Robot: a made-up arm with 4 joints.
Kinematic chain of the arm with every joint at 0, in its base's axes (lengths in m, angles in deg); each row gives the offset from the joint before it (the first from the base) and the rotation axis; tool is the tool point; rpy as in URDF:
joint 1: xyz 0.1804 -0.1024 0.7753 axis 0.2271 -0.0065 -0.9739
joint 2: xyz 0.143 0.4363 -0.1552 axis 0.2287 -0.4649 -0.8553
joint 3: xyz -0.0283 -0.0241 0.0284 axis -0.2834 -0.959 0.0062
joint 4: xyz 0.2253 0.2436 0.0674 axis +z
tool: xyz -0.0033 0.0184 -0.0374 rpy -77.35 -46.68 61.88
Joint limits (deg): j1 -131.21..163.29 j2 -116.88..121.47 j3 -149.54..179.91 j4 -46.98..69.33
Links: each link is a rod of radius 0.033 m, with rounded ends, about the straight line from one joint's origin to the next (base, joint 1, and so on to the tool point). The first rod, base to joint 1, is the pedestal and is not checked.
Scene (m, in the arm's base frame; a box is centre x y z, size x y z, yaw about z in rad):
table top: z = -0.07
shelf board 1: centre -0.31 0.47 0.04 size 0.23 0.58 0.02 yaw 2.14
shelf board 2: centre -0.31 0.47 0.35 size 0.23 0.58 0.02 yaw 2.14
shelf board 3: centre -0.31 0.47 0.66 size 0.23 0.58 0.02 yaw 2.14
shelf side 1: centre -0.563 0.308 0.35 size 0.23 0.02 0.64 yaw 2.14
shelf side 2: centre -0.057 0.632 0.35 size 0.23 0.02 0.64 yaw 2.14
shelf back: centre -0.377 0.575 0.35 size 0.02 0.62 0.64 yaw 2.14
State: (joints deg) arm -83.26 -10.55 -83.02 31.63
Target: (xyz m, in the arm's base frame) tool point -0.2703 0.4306 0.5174
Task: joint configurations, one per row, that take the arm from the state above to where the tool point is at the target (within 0.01 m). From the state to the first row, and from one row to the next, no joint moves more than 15 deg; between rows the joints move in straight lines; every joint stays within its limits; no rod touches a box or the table.
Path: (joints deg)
1: -90.49 0.85 -69.60 32.01
2: -97.73 12.26 -56.19 32.39
3: -104.96 23.66 -42.77 32.78
4: -95.83 18.89 -30.87 30.45
5: -86.70 14.12 -18.96 28.12
6: -77.56 9.34 -7.06 25.80
7: -68.43 4.57 4.85 23.47

